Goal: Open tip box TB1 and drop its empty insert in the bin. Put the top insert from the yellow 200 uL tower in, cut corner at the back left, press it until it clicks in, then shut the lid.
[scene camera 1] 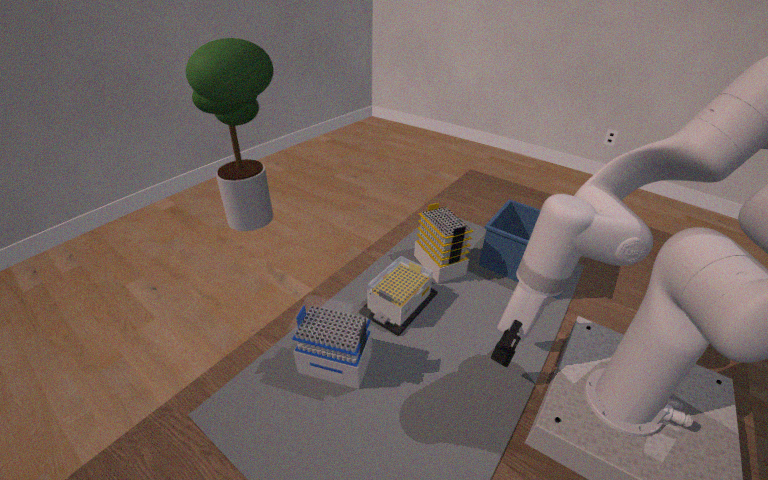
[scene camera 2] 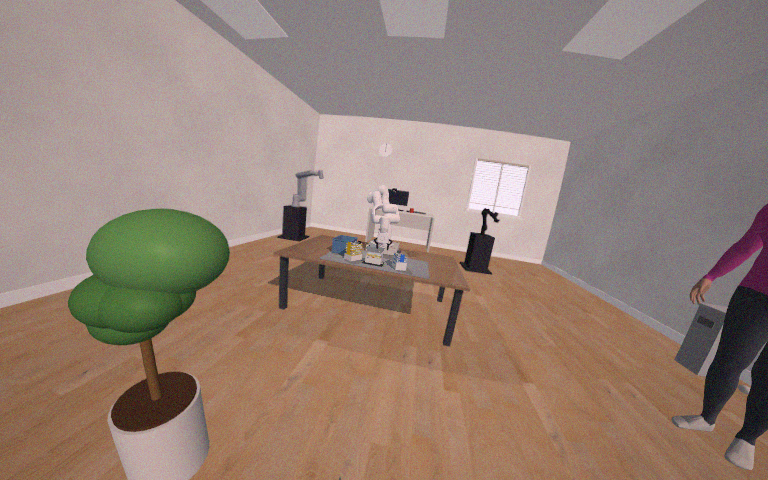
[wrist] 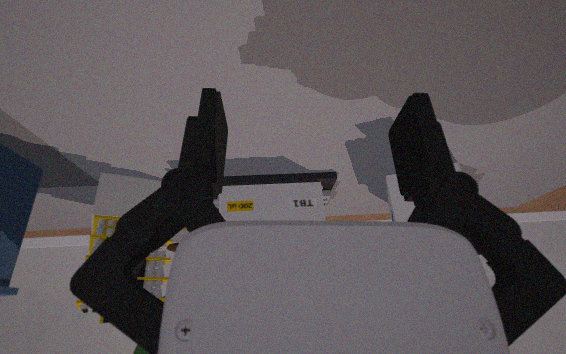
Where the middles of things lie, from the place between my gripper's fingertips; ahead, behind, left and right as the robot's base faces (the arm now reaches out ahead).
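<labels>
Blue bin [scene camera 1: 508, 232]: 34 cm to the right of my hand and 4 cm ahead of it.
</labels>
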